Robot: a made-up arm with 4 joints.
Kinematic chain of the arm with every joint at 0, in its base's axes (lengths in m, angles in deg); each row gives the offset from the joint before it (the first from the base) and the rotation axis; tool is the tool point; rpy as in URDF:
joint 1: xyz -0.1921 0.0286 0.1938 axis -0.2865 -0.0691 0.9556
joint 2: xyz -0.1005 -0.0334 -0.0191 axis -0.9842 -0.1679 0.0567
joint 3: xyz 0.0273 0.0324 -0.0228 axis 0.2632 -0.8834 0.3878
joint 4: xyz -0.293 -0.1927 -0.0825 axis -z
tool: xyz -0.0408 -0.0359 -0.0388 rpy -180 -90 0
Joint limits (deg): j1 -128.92..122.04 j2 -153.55..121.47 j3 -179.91..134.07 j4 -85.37..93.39
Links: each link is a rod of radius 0.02 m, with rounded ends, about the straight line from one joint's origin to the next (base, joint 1, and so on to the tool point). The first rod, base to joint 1, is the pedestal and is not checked.
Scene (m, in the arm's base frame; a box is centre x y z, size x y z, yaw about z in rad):
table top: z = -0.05
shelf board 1: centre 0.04 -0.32 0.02 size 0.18 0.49 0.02 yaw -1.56
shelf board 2: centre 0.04 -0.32 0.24 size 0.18 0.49 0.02 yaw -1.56
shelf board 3: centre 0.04 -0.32 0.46 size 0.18 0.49 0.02 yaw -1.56
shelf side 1: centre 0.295 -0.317 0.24 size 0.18 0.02 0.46 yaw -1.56
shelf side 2: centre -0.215 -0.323 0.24 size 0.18 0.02 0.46 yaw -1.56
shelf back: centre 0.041 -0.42 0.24 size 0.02 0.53 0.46 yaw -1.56
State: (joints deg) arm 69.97 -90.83 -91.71 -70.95
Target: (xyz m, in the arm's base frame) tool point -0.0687 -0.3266 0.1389
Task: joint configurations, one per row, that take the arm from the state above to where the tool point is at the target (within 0.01 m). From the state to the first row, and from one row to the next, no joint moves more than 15 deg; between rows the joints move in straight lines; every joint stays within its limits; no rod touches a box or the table.
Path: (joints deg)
1: 77.92 -105.26 -99.01 -66.97
2: 85.86 -119.70 -106.31 -62.99
3: 93.81 -134.13 -113.61 -59.02
4: 81.20 -130.91 -115.76 -63.41
5: 68.59 -127.68 -117.91 -67.80
6: 55.98 -124.46 -120.06 -72.19
7: 43.37 -121.24 -122.21 -76.59
8: 30.76 -118.02 -124.36 -80.98
9: 18.16 -114.79 -126.51 -85.37

